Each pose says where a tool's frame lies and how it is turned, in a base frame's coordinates. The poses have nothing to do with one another.
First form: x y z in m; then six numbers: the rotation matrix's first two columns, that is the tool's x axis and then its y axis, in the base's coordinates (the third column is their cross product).
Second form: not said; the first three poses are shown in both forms.
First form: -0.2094 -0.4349 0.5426 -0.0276 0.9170 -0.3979 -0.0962 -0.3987 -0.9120
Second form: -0.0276 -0.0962 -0.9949 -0.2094; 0.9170 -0.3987 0.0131 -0.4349; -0.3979 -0.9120 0.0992 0.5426; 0 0 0 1
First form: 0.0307 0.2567 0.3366 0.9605 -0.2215 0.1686 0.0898 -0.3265 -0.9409
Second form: 0.9605 0.0898 0.2635 0.0307; -0.2215 -0.3265 0.9189 0.2567; 0.1686 -0.9409 -0.2937 0.3366; 0 0 0 1
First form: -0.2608 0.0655 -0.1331 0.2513 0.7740 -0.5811 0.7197 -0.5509 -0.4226
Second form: 0.2513 0.7197 -0.6472 -0.2608; 0.7740 -0.5509 -0.3120 0.0655; -0.5811 -0.4226 -0.6955 -0.1331; 0 0 0 1
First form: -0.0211 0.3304 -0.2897 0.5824 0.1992 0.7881 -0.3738 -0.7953 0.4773
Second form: 0.5824 -0.3738 0.7219 -0.0211; 0.1992 -0.7953 -0.5726 0.3304; 0.7881 0.4773 -0.3887 -0.2897; 0 0 0 1
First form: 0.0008 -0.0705 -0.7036 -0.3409 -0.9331 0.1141 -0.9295 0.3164 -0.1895
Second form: -0.3409 -0.9295 0.1407 0.0008; -0.9331 0.3164 -0.1707 -0.0705; 0.1141 -0.1895 -0.9752 -0.7036; 0 0 0 1
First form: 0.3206 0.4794 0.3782 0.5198 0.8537 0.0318 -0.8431 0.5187 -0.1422
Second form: 0.5198 -0.8431 -0.1379 0.3206; 0.8537 0.5187 0.0471 0.4794; 0.0318 -0.1422 0.9894 0.3782; 0 0 0 1
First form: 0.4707 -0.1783 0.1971 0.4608 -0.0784 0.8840 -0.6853 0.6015 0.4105
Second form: 0.4608 -0.6853 -0.5639 0.4707; -0.0784 0.6015 -0.7950 -0.1783; 0.8840 0.4105 0.2234 0.1971; 0 0 0 1
